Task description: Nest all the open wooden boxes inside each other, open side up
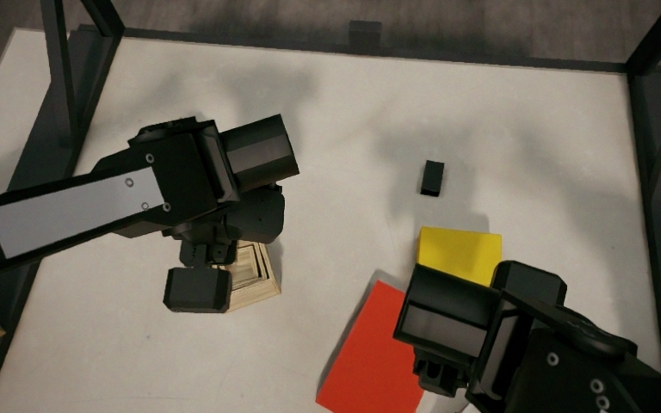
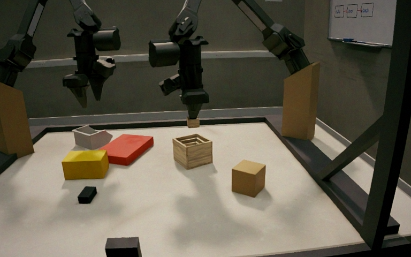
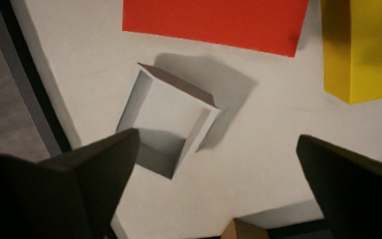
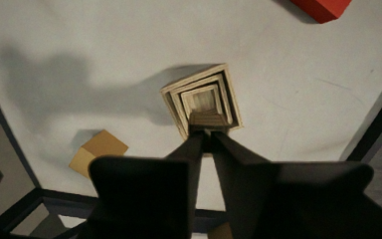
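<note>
Right now the smallest wooden box is 4 cm below my right hand. The rest, counted from my right hand: tan cube (17 cm behind, 12 cm to the right, 12 cm below); red slab (21 cm to the left, 14 cm below, 9 cm ahead); biggest wooden box (13 cm below).
</note>
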